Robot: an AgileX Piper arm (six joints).
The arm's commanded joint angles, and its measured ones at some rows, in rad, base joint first. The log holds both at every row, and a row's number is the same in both.
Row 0, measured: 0.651, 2.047, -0.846, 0.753, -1.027, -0.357
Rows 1 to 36, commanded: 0.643, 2.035, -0.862, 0.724, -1.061, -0.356; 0.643, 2.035, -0.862, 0.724, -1.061, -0.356; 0.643, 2.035, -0.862, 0.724, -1.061, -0.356; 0.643, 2.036, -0.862, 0.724, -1.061, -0.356; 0.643, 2.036, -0.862, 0.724, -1.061, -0.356; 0.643, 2.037, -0.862, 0.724, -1.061, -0.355; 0.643, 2.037, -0.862, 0.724, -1.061, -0.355; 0.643, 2.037, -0.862, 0.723, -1.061, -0.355; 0.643, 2.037, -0.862, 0.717, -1.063, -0.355; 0.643, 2.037, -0.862, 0.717, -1.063, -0.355; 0.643, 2.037, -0.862, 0.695, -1.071, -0.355; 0.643, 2.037, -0.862, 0.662, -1.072, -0.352; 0.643, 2.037, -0.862, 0.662, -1.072, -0.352; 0.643, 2.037, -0.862, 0.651, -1.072, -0.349; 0.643, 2.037, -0.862, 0.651, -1.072, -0.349; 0.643, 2.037, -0.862, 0.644, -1.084, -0.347; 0.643, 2.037, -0.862, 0.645, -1.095, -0.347; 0.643, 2.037, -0.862, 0.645, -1.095, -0.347; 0.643, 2.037, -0.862, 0.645, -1.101, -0.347; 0.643, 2.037, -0.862, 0.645, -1.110, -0.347; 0.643, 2.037, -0.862, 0.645, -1.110, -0.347; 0.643, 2.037, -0.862, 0.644, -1.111, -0.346; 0.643, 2.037, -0.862, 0.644, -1.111, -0.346; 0.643, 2.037, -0.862, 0.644, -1.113, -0.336; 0.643, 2.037, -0.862, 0.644, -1.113, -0.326; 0.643, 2.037, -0.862, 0.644, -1.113, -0.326; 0.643, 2.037, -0.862, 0.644, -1.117, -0.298; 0.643, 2.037, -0.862, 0.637, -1.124, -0.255; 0.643, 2.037, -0.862, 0.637, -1.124, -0.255; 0.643, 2.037, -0.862, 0.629, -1.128, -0.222; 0.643, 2.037, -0.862, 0.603, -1.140, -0.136; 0.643, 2.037, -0.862, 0.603, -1.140, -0.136; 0.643, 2.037, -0.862, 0.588, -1.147, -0.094; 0.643, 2.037, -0.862, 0.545, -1.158, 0.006; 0.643, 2.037, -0.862, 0.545, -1.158, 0.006; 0.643, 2.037, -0.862, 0.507, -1.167, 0.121
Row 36, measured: 0.641, 2.054, -0.826, 0.692, -1.077, -0.044
